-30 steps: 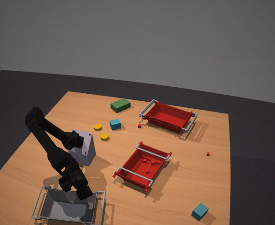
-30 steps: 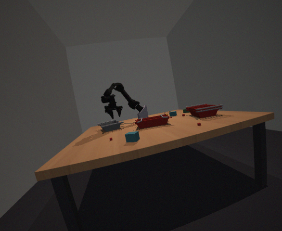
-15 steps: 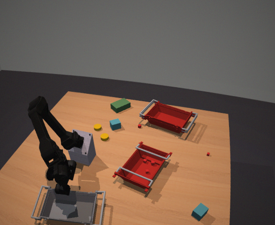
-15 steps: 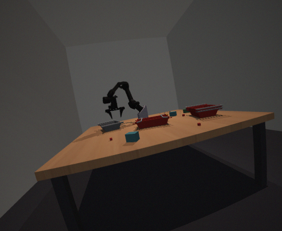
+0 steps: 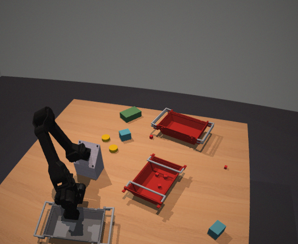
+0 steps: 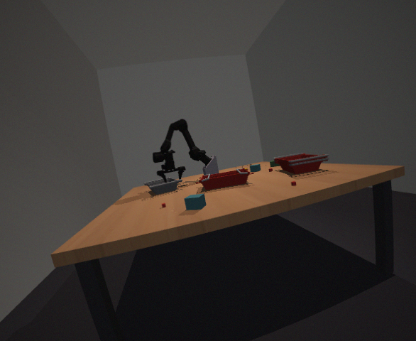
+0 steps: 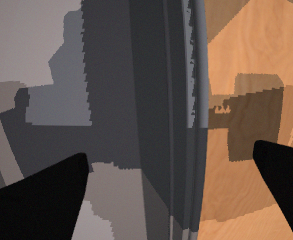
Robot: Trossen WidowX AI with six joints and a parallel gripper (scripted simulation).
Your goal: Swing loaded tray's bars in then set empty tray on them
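The grey tray lies 2 cm ahead of my gripper tip, 8 cm to the right of it and 1 cm above it. Round my gripper tip: tiny red cube (60 cm ahead, 51 cm to the left, 2 cm below); then green block (6 cm behind, 81 cm to the left, 1 cm below).
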